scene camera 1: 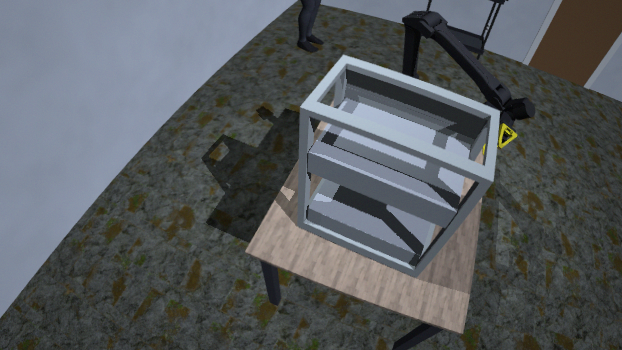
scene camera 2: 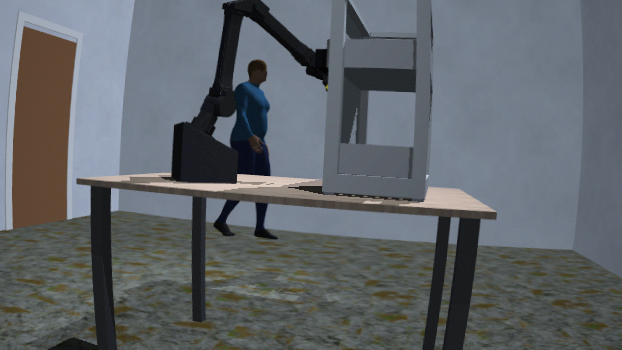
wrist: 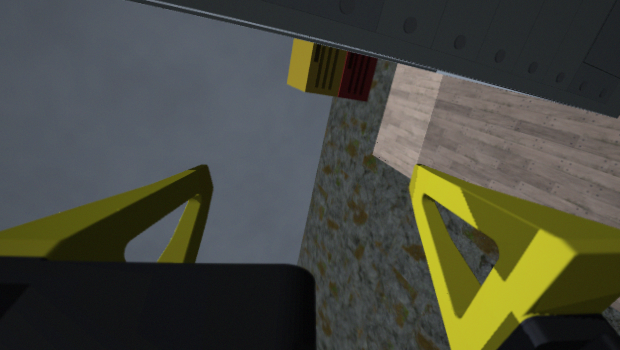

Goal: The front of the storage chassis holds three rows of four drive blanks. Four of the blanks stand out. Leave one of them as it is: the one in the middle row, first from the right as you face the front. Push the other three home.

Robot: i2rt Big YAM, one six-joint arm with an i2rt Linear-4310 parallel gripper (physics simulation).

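Pixels of known places: gripper, fingertip midpoint: [wrist: 311, 175]; arm's base, origin of the base link: [scene camera 2: 198, 134].
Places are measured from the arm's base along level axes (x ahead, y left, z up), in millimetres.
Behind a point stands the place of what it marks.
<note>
The light-grey frame [scene camera 1: 304, 175] {x 771, y -179, z 185 mm} [scene camera 2: 334, 125] {x 504, y -177, z 35 mm} stands on the table and holds grey box units; these two views do not show its front. In the wrist view its dark front panel [wrist: 300, 17] {x 522, y 320, z 255 mm} runs across the top, with seams and a line of round dots. I cannot make out any drive blanks, standing out or flush; the wrist view shows part of the panel's edge region. My gripper [scene camera 1: 495, 142] {x 476, y 391, z 255 mm} [scene camera 2: 327, 87] [wrist: 311, 175] {x 476, y 391, z 255 mm} is open and empty, yellow fingers wide apart. It is at the frame's front, near the end farthest from scene camera 2, partly hidden by the posts.
The wooden table [scene camera 1: 350, 272] {x 874, y 55, z -163 mm} [scene camera 2: 280, 192] {x 366, y -211, z -162 mm} [wrist: 500, 135] {x 655, y 385, z -162 mm} carries the frame and the arm's base [scene camera 2: 205, 155] {x 68, y -80, z -72 mm}. A yellow box [wrist: 325, 70] and a red box [wrist: 357, 75] show past the panel's edge, apparently in the background. A person [scene camera 1: 309, 25] [scene camera 2: 252, 115] is beyond the table.
</note>
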